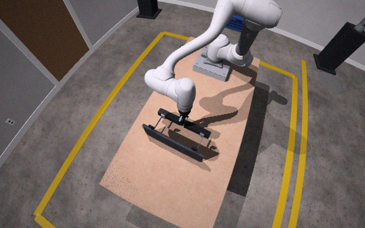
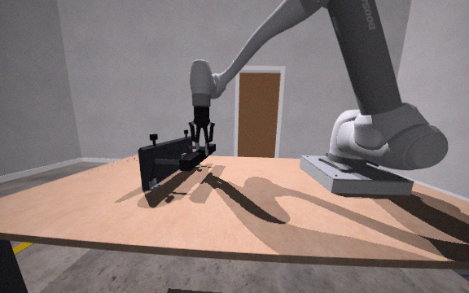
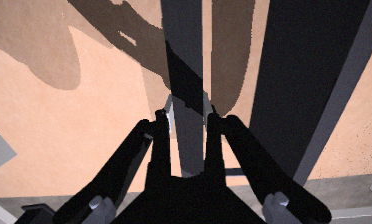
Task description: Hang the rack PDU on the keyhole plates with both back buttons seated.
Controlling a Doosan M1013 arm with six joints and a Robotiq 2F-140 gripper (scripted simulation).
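My hand is 2 cm short of the rack PDU and 2 cm above it. Round my hand: black panel (16 cm ahead, 5 cm below, 3 cm to the right).
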